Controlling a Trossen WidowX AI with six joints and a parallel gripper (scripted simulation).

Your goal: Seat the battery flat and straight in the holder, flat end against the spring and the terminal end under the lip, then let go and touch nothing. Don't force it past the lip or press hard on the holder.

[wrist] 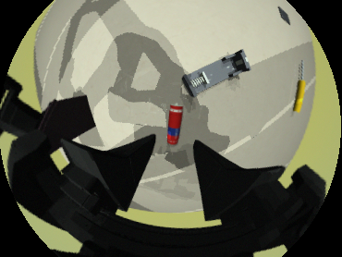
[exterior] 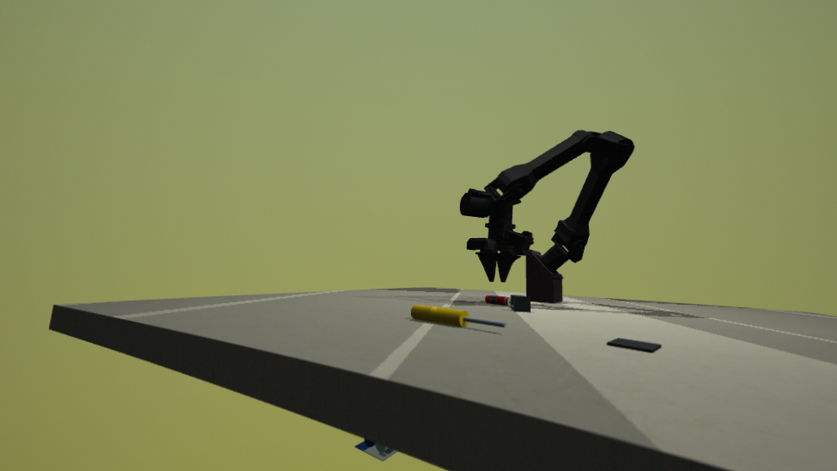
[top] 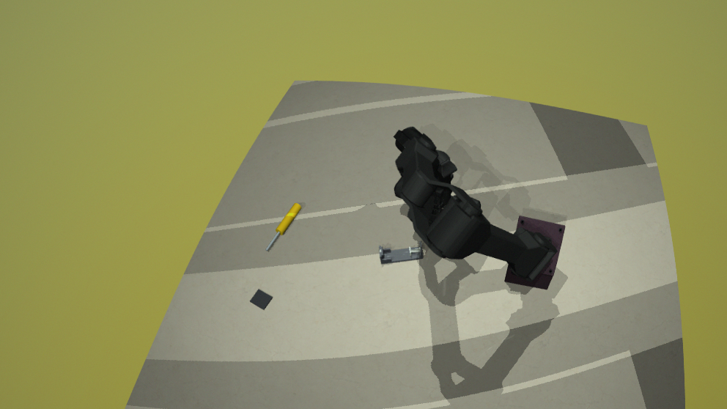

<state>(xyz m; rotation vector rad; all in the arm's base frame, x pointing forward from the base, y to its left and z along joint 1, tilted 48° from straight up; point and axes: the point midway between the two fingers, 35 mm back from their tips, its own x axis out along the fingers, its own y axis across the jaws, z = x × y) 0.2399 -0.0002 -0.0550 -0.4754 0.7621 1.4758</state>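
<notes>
Now: gripper tip 4 cm above the battery. Also, from my gripper tip: yellow-handled screwdriver: 37 cm ahead, 12 cm to the left, 4 cm below; then flat black square: 32 cm ahead, 31 cm to the left, 5 cm below.
</notes>
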